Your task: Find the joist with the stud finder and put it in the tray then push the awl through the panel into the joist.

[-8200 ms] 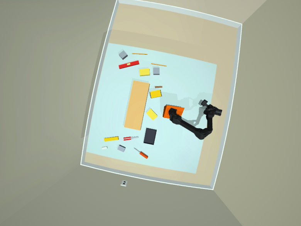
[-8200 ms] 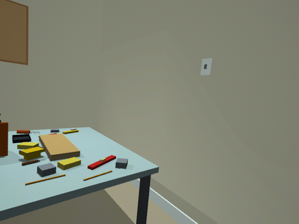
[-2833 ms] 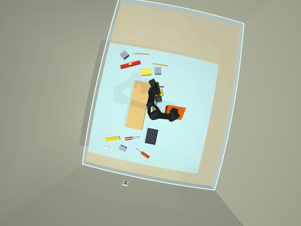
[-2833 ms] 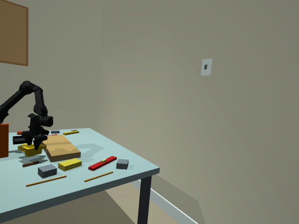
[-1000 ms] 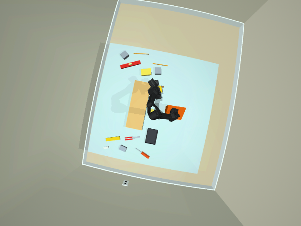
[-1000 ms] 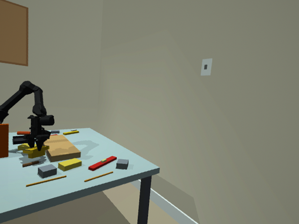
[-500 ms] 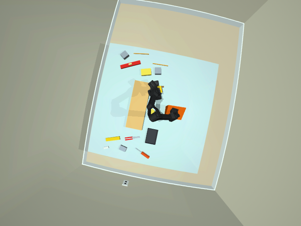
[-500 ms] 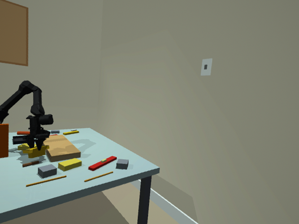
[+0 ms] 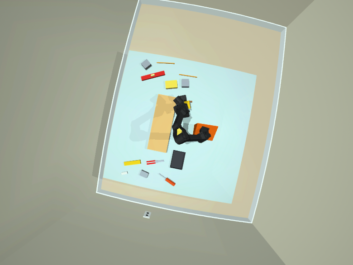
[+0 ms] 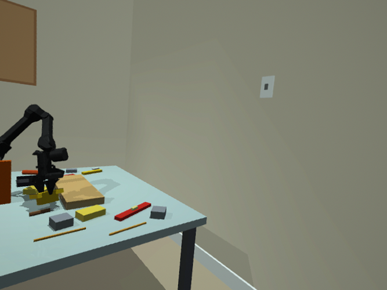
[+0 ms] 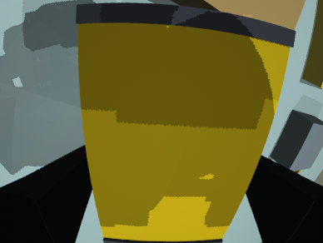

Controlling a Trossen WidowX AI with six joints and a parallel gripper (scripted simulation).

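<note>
The awl lies 6 cm below my gripper tip, 5 cm to the right of it and 1 cm ahead of it. Round my gripper tip: red level: 37 cm ahead, 21 cm to the right, 5 cm below; then dark tray: 50 cm to the left, 8 cm behind, 5 cm below; then yellow stud finder: 2 cm below, 2 cm ahead.
</note>
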